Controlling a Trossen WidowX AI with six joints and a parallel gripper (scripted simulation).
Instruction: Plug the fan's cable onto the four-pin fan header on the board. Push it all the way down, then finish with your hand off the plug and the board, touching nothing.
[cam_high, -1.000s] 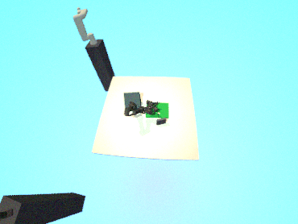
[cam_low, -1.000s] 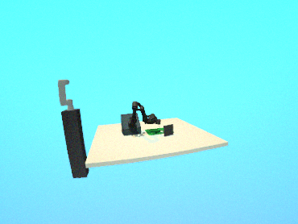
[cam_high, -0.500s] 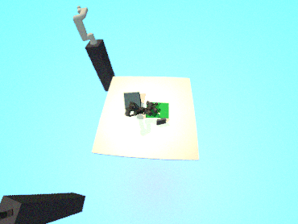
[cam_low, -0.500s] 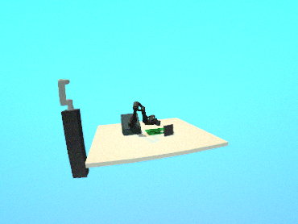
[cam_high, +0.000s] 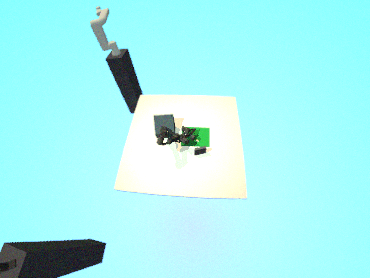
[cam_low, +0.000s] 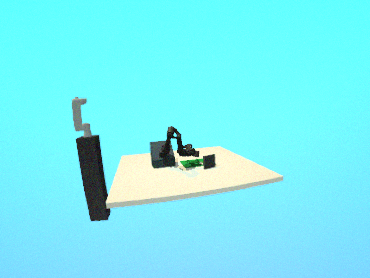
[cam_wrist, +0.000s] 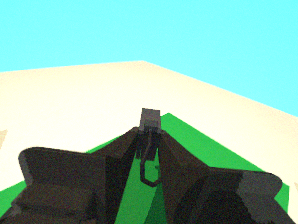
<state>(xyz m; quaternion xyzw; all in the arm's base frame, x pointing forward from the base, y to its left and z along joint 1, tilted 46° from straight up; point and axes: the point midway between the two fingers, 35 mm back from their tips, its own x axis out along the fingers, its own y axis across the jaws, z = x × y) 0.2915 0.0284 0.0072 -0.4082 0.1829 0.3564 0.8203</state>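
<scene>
My gripper tip is 20 mm short of the green board, 30 mm to the left of it and 110 mm above it. From my gripper tip the other things lie so: fan cable plug 10 mm below; four-pin fan header 40 mm ahead, 80 mm to the right, 100 mm below; dark fan 80 mm ahead, 210 mm to the right, 40 mm below.
</scene>
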